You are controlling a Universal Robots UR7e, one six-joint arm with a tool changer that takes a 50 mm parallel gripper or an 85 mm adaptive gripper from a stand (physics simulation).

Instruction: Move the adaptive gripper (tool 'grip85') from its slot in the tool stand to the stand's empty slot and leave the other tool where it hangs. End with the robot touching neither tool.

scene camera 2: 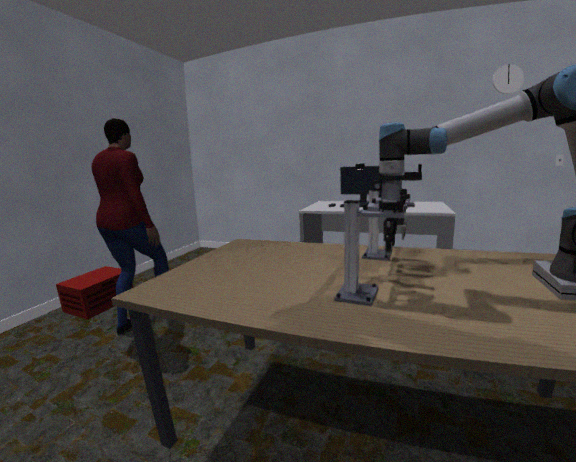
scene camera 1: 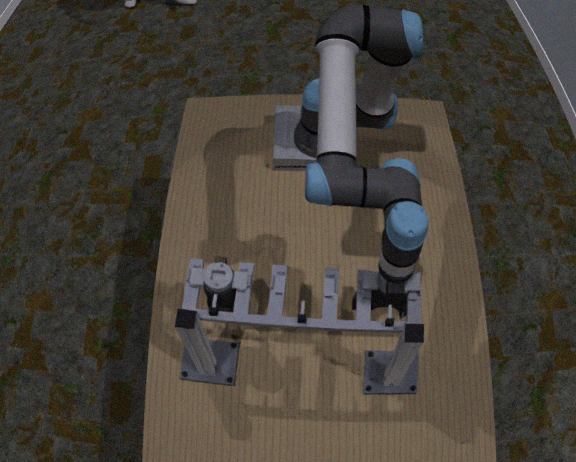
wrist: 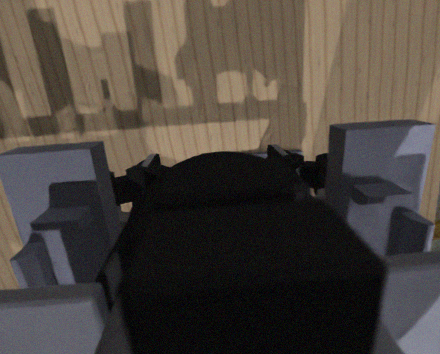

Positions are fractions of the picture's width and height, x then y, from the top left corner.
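Note:
There's a tool stand (scene camera 2: 0.61, 0.63), and you can see the stand in the wrist view (wrist: 0.15, 0.60) too. As for an adaptive gripper (scene camera 1: 0.64, 0.60), it's visible in scene camera 2 (scene camera 2: 0.68, 0.44) as well.

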